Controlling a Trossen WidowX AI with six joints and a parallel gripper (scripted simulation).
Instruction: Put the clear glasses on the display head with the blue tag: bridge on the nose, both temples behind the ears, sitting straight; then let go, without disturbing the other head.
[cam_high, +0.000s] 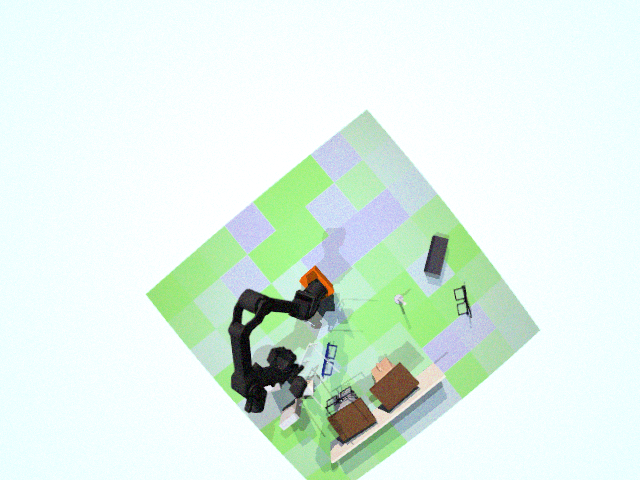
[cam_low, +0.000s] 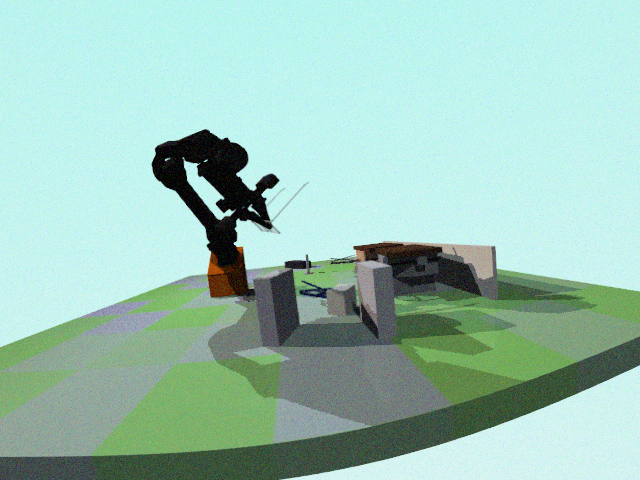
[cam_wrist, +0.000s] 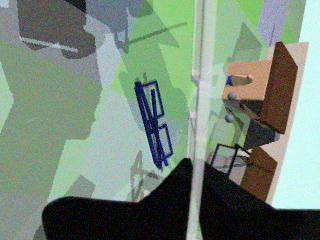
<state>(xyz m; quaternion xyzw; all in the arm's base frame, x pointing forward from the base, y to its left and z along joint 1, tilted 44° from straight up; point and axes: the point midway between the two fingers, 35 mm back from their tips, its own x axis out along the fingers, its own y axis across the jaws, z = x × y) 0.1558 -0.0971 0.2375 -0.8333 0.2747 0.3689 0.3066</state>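
Right now my gripper tip is 31 cm short of the brown display head, 19 cm to the right of it and 14 cm above it. From my gripper tip the other things lie so: pale wall (44 cm ahead, 7 cm to the left, 14 cm below); then dark box (7 cm ahead, 68 cm to the left, 18 cm below); then pin stand (11 cm ahead, 44 cm to the left, 17 cm below).
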